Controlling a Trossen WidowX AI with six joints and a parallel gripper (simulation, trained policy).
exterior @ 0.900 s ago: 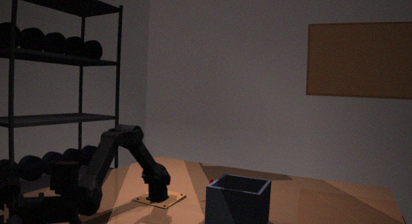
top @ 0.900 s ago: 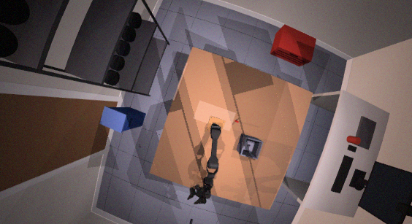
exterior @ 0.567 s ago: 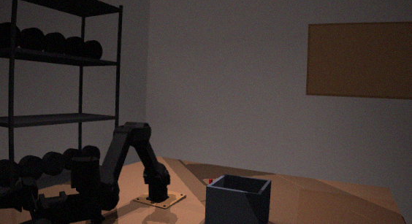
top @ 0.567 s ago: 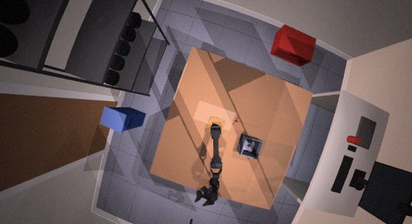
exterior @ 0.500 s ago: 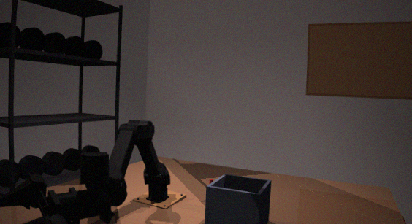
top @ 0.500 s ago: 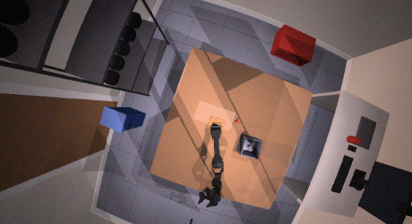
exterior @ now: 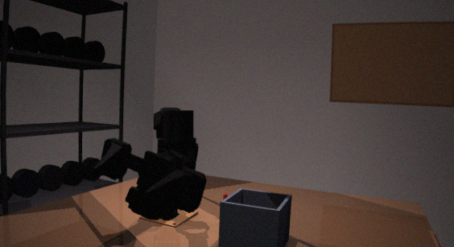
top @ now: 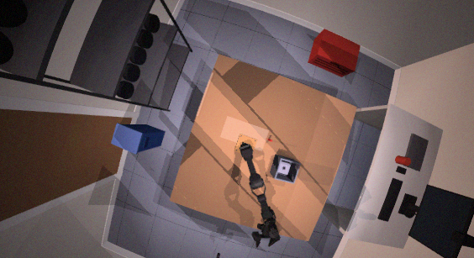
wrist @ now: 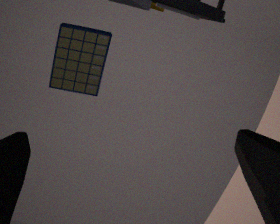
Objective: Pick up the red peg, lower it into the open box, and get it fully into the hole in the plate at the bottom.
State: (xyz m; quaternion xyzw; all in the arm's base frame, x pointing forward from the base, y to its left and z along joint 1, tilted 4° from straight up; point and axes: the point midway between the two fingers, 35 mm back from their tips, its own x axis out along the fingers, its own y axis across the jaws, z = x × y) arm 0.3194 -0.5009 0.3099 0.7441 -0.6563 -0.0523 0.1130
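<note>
Now: gripper tip 17 cm past the red peg, 68 cm to the right of it and 24 cm above it. Also, from my gripper tip: grey plate (1 cm ahead, 51 cm to the left, 24 cm below).
</note>
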